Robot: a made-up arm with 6 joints.
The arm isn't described. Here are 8 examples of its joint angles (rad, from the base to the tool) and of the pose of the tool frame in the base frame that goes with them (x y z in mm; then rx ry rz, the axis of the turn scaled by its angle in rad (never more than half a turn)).
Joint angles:
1: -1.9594 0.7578 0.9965 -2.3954 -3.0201 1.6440
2: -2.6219 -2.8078 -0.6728 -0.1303 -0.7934 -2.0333
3: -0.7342 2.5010 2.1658 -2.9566 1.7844 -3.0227
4: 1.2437 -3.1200 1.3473 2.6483 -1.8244 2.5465
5: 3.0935 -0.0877 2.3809 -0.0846 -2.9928 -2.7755
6: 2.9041 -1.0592 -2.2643 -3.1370 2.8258 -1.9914
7: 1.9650 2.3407 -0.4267 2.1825 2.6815 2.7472
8: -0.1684 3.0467 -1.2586 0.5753 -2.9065 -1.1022
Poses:
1: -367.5 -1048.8 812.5 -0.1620 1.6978 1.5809
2: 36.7 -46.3 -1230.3 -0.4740 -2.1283 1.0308
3: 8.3 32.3 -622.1 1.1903 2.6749 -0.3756
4: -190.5 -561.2 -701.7 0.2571 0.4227 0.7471
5: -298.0 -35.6 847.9 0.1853 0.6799 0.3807
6: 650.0 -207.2 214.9 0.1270 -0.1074 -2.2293
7: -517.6 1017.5 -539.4 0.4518 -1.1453 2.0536
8: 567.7 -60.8 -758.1 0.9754 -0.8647 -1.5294
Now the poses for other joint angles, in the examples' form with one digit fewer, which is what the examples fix.
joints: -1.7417 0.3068 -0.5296 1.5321 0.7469 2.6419
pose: 96 -151 1774 0.876 0.397 2.205
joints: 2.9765 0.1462 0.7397 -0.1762 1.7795 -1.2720
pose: -637 75 1435 -2.340 -1.322 0.346
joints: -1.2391 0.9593 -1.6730 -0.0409 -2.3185 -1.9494
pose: 164 -317 1114 -1.037 2.928 0.169
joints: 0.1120 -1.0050 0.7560 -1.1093 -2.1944 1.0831
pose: -952 19 1241 -1.910 -1.269 -0.206
